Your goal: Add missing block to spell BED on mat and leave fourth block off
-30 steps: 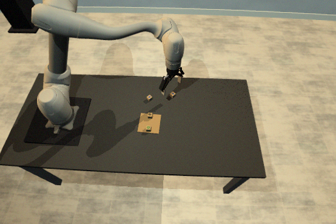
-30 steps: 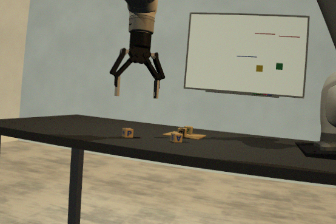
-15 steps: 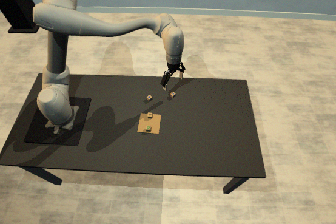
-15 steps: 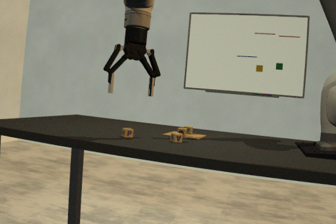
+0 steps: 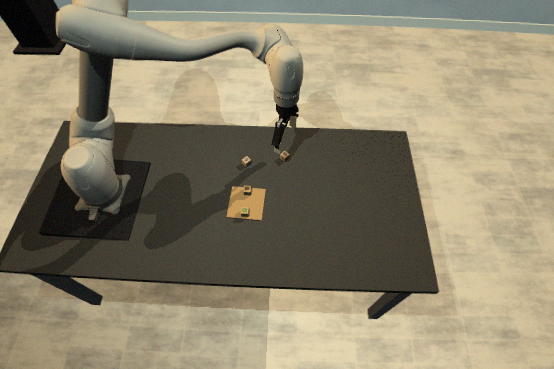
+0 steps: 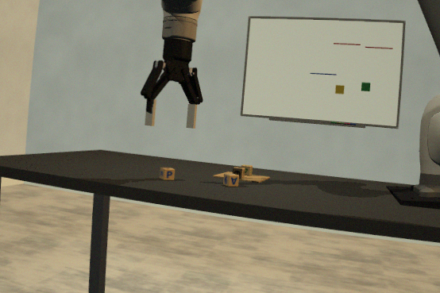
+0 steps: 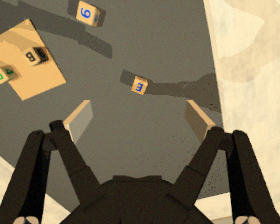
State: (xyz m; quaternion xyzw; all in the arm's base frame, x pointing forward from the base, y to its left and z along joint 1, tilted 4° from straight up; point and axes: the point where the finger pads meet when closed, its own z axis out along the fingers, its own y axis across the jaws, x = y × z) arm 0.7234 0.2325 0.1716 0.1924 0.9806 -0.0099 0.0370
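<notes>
The blue E block lies 130 mm below my hand. Round my hand: tan mat (230 mm to the right, 150 mm below, 140 mm behind); letter block (160 mm behind, 130 mm below, 40 mm to the right); black B block (180 mm to the right, 140 mm behind, 130 mm below).
</notes>
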